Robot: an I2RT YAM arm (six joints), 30 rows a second.
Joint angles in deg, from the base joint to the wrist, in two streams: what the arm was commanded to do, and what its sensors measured. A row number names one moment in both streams.
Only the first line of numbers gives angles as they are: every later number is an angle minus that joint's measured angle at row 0.
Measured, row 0:
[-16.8 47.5 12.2 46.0 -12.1 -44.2]
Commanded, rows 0 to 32:
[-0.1 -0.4 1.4 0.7 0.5 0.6]
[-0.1 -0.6 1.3 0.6 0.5 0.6]
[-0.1 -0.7 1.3 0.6 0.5 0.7]
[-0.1 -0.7 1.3 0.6 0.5 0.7]
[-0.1 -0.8 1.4 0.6 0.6 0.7]
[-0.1 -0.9 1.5 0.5 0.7 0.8]
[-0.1 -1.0 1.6 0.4 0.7 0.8]
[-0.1 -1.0 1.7 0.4 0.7 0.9]
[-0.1 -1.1 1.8 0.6 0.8 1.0]
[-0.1 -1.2 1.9 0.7 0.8 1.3]
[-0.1 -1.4 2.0 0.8 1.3 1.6]
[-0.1 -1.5 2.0 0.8 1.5 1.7]
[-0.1 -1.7 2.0 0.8 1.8 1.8]
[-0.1 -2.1 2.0 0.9 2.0 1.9]
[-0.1 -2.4 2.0 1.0 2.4 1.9]
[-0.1 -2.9 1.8 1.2 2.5 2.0]
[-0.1 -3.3 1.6 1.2 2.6 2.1]
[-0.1 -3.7 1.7 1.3 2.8 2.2]
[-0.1 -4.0 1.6 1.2 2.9 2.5]
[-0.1 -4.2 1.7 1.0 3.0 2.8]
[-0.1 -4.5 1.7 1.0 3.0 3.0]
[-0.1 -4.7 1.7 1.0 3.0 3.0]
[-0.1 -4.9 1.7 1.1 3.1 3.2]
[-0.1 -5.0 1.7 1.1 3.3 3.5]
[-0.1 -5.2 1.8 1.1 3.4 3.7]
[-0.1 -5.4 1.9 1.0 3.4 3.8]
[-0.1 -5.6 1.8 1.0 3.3 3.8]
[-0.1 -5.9 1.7 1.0 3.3 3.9]
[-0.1 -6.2 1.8 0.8 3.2 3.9]
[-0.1 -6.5 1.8 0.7 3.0 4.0]
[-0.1 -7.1 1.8 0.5 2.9 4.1]
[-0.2 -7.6 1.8 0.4 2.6 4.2]
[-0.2 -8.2 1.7 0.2 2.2 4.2]
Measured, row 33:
[0.0 -6.6 0.1 -0.1 2.5 2.6]
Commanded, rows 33 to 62:
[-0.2 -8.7 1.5 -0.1 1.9 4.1]
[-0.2 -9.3 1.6 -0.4 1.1 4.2]
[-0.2 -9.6 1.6 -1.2 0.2 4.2]
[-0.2 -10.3 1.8 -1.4 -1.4 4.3]
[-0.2 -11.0 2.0 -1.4 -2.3 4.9]
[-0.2 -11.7 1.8 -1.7 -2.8 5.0]
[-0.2 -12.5 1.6 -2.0 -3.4 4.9]
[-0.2 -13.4 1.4 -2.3 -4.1 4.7]
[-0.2 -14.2 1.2 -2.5 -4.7 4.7]
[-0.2 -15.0 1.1 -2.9 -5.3 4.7]
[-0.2 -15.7 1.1 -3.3 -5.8 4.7]
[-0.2 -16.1 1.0 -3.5 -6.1 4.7]
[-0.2 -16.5 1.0 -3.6 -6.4 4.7]
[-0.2 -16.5 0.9 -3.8 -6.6 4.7]
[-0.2 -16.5 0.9 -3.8 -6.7 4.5]
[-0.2 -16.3 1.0 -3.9 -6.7 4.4]
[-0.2 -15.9 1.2 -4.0 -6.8 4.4]
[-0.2 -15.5 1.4 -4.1 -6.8 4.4]
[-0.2 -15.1 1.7 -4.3 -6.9 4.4]
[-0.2 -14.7 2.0 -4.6 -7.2 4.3]
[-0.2 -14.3 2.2 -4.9 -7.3 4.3]
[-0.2 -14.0 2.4 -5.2 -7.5 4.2]
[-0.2 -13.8 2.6 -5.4 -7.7 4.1]
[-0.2 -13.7 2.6 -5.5 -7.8 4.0]
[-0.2 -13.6 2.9 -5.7 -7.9 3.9]
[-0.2 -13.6 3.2 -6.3 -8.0 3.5]
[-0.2 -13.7 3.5 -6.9 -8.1 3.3]
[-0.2 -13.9 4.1 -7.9 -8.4 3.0]
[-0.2 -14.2 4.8 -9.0 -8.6 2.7]
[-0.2 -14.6 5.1 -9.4 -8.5 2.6]
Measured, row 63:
[0.0 -13.6 2.1 -7.5 -7.5 3.2]
